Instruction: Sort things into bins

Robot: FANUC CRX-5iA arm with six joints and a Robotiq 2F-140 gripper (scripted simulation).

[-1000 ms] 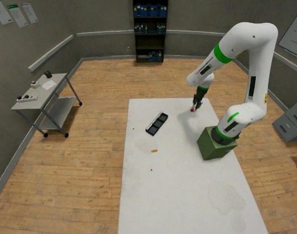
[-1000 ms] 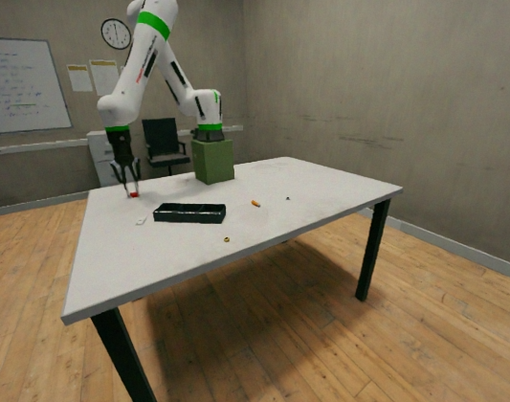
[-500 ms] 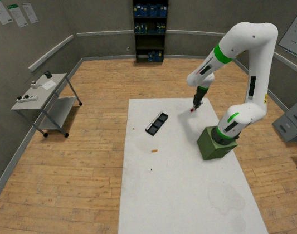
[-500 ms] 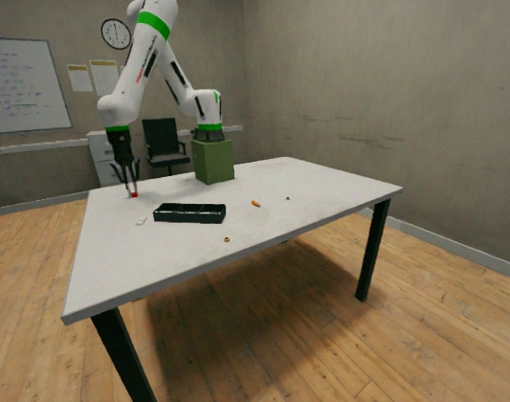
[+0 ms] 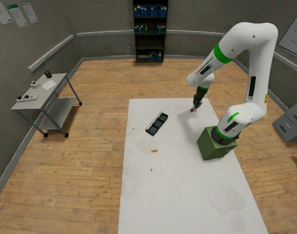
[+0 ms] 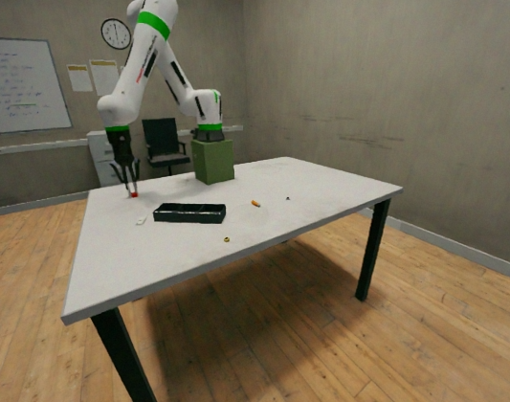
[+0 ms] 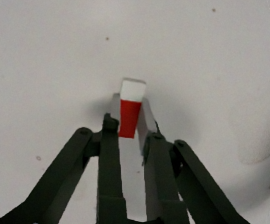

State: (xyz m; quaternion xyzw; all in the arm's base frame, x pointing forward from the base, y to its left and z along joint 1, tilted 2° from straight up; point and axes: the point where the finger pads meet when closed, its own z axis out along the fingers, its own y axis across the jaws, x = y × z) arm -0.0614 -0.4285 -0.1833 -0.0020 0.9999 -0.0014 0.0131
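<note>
Right now the black bin tray is 420 mm ahead of my hand, 90 mm to the left of it and 20 mm below it. The rest, counted from my hand: small white object (320 mm ahead, 60 mm to the right, 30 mm below); then red piece (10 mm behind, 30 mm below); then orange object (510 mm ahead, 340 mm to the left, 30 mm below).
</note>
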